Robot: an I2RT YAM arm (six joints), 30 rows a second.
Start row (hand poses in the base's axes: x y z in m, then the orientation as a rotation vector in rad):
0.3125, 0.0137, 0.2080, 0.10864, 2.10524, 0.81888
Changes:
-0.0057, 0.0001, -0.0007, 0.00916, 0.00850, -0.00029
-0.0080, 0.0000, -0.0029, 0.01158, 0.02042, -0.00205
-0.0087, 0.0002, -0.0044, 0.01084, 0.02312, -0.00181
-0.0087, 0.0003, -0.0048, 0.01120, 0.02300, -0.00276
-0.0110, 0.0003, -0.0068, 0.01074, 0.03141, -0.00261
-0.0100, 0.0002, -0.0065, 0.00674, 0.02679, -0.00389
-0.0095, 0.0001, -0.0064, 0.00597, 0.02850, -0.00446
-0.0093, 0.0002, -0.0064, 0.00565, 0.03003, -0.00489
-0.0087, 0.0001, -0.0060, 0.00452, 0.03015, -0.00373
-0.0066, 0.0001, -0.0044, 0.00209, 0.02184, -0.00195
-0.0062, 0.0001, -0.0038, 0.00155, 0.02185, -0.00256
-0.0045, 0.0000, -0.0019, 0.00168, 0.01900, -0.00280
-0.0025, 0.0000, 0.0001, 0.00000, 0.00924, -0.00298
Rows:
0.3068, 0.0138, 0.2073, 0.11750, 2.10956, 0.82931
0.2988, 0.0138, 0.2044, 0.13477, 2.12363, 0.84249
0.2901, 0.0140, 0.2000, 0.15275, 2.14045, 0.85529
0.2814, 0.0143, 0.1952, 0.17201, 2.15667, 0.86793
0.2704, 0.0146, 0.1884, 0.19502, 2.18077, 0.88087
0.2604, 0.0148, 0.1819, 0.21544, 2.20172, 0.88827
0.2509, 0.0149, 0.1755, 0.23714, 2.22428, 0.89455
0.2416, 0.0151, 0.1691, 0.26014, 2.24813, 0.90025
0.2329, 0.0152, 0.1631, 0.28163, 2.27279, 0.90517
0.2263, 0.0153, 0.1587, 0.29596, 2.29131, 0.90768
0.2201, 0.0154, 0.1549, 0.31085, 2.30980, 0.90918
0.2156, 0.0154, 0.1530, 0.32468, 2.32550, 0.91054
0.2131, 0.0154, 0.1531, 0.33293, 2.33285, 0.90942

